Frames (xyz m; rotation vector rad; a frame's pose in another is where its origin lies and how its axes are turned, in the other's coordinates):
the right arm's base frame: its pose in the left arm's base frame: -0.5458 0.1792 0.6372 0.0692 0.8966 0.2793
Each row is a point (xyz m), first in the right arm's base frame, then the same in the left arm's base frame.
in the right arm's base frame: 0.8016 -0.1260 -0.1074
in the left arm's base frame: -0.1294 0.2673 -0.0619
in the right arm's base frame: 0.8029 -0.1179 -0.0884
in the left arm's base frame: -0.1155 0.2765 -0.0496
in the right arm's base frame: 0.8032 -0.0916 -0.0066
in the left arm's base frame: -0.0572 0.3065 0.0058
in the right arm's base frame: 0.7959 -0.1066 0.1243
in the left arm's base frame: 0.0436 0.2975 0.0905
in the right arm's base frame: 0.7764 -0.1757 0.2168
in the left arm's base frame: 0.1187 0.2311 0.1510
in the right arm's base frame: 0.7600 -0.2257 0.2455
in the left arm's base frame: 0.1419 0.1803 0.1726
